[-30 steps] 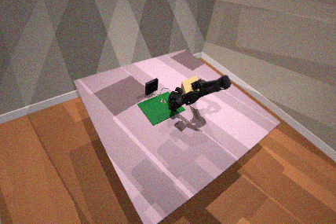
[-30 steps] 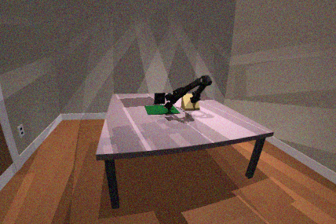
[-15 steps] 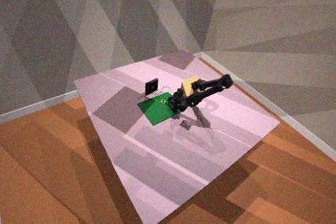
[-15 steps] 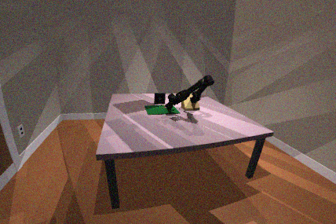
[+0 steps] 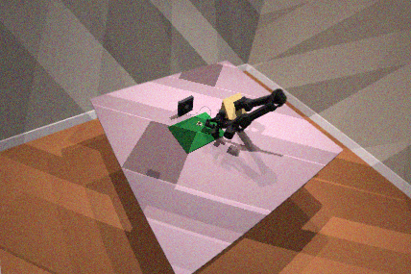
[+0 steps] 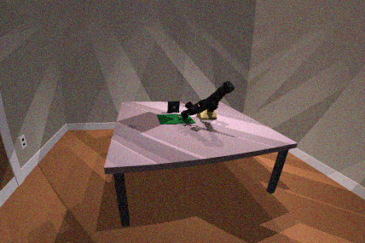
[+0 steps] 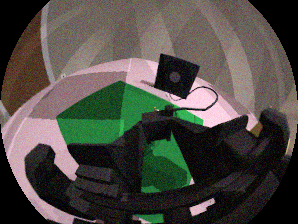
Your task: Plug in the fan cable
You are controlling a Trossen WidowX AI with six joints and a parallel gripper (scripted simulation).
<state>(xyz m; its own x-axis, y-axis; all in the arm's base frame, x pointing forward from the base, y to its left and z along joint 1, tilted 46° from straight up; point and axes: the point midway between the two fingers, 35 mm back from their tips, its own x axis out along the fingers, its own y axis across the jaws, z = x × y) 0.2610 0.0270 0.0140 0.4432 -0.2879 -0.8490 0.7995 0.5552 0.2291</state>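
Right now the green board is 60 mm ahead of my gripper tip, 20 mm to the right of it and 70 mm below it. From my gripper tip the other things lie so: four-pin header 20 mm ahead, 50 mm to the right, 60 mm below; dark plug 10 mm below; black fan 30 mm ahead, 190 mm to the right.
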